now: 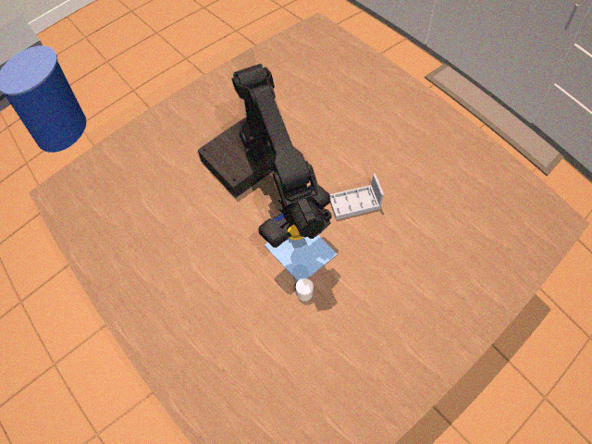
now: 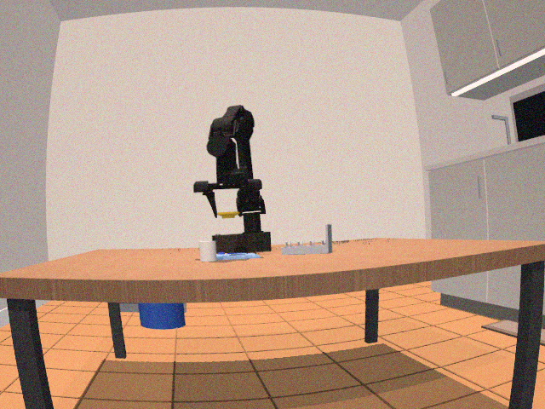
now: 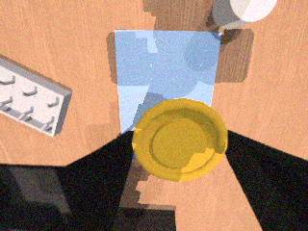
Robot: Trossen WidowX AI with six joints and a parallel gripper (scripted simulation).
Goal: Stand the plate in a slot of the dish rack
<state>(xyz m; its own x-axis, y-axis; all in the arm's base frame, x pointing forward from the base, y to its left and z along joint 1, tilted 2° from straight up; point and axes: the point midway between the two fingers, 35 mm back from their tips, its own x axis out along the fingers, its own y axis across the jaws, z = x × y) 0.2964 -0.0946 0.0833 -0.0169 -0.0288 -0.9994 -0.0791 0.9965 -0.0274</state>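
The grey dish rack is 220 mm to the left of my gripper tip, 90 mm below it and 10 mm behind it. From my gripper tip the other things lie so: blue spoon 110 mm below, 110 mm behind; then light blue mat 110 mm below, 10 mm to the left, 10 mm ahead; then yellow plate 10 mm above.
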